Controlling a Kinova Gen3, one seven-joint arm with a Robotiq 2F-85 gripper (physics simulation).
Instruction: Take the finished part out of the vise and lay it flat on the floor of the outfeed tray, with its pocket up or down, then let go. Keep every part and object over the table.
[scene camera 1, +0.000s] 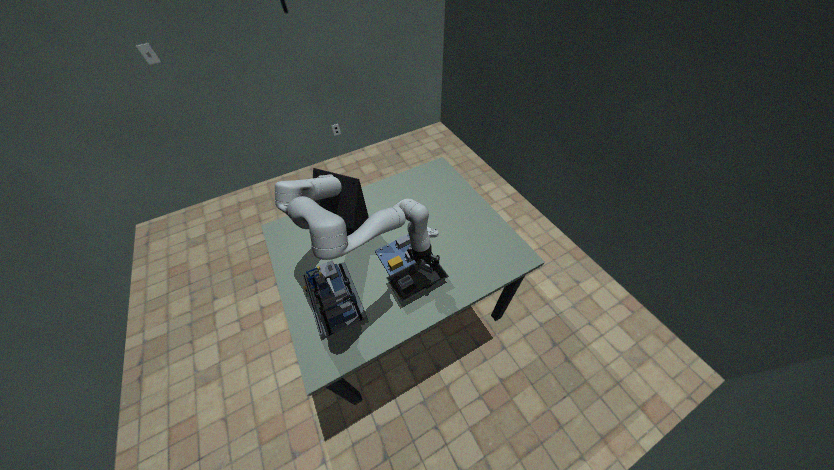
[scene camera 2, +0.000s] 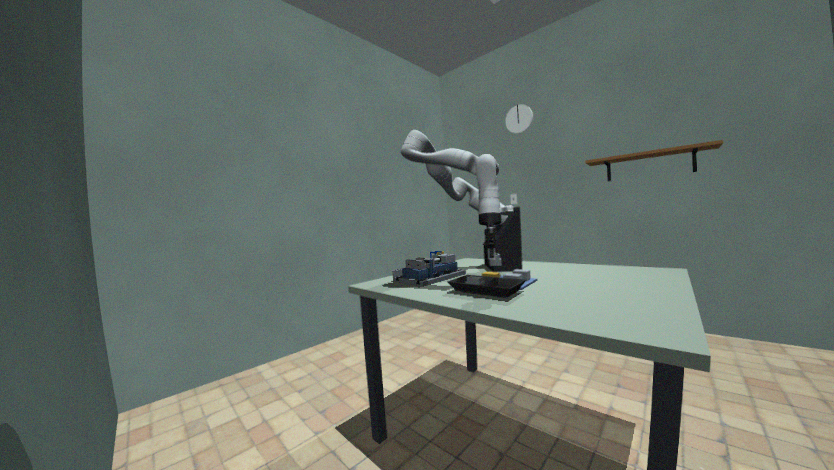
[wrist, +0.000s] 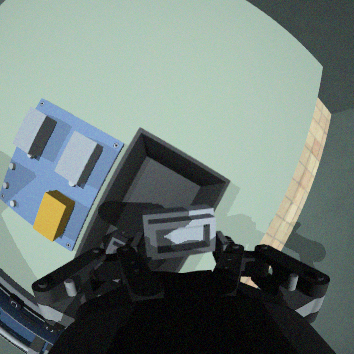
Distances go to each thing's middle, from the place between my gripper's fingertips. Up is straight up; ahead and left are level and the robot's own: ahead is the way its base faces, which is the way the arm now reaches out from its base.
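I look at the yellow block (wrist: 55, 207) and find it 9 cm below my hand, 6 cm to the right of it and 16 cm behind it.
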